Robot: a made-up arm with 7 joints. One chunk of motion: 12 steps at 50 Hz.
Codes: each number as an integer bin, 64 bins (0 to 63) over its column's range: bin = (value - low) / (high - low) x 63, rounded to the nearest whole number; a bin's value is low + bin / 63 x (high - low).
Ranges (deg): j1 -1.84..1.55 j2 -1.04..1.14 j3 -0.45..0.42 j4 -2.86..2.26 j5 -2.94..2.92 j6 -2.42..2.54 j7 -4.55..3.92
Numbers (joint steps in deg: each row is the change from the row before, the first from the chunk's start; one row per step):
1: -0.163 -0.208 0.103 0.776 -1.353 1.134 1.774
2: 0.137 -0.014 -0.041 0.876 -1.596 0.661 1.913
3: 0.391 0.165 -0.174 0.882 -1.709 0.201 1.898
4: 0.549 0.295 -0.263 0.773 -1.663 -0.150 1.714
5: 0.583 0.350 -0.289 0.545 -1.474 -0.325 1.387
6: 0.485 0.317 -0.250 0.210 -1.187 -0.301 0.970
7: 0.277 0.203 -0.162 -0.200 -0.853 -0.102 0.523
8: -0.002 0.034 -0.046 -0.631 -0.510 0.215 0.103
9: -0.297 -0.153 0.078 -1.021 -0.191 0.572 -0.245
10: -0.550 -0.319 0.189 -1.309 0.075 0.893 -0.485
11: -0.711 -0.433 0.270 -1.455 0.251 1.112 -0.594
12: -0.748 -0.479 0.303 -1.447 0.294 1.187 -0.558
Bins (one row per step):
1: 31 24 40 45 17 45 47
2: 37 30 30 46 14 39 48
3: 41 35 20 46 13 33 48
4: 44 39 14 45 14 29 47
5: 45 40 12 42 16 27 44
6: 43 39 14 38 19 27 41
7: 39 36 21 33 22 29 38
8: 34 31 29 27 26 33 35
9: 29 26 38 23 30 38 32
10: 24 21 46 19 32 42 30
11: 21 18 52 17 34 45 29
12: 20 16 55 17 35 46 30

